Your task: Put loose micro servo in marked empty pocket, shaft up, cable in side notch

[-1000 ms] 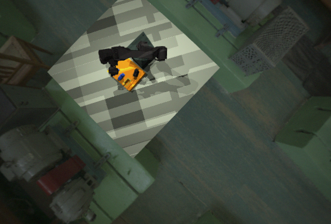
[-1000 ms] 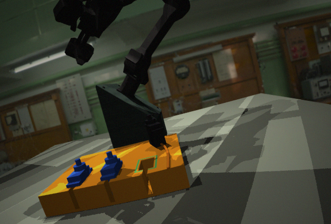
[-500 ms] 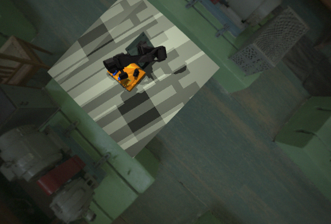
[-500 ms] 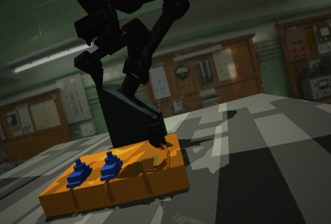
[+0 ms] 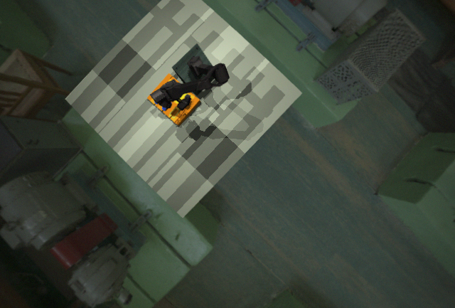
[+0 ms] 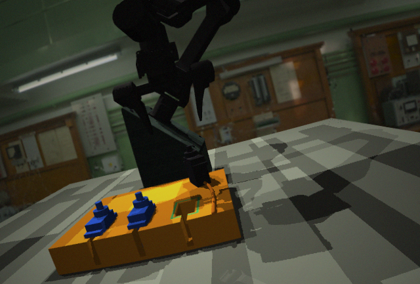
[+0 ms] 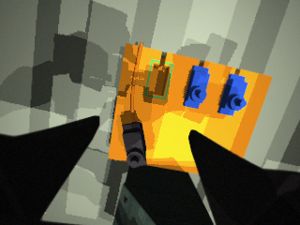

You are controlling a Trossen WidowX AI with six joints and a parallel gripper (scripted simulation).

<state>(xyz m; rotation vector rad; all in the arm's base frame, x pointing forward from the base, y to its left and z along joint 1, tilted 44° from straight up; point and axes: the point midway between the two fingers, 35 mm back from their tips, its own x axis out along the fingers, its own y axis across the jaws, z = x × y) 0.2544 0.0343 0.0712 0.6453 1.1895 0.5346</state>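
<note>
My gripper tip is 50 mm past the orange deck, 90 mm to the left of it and 150 mm above it.
</note>
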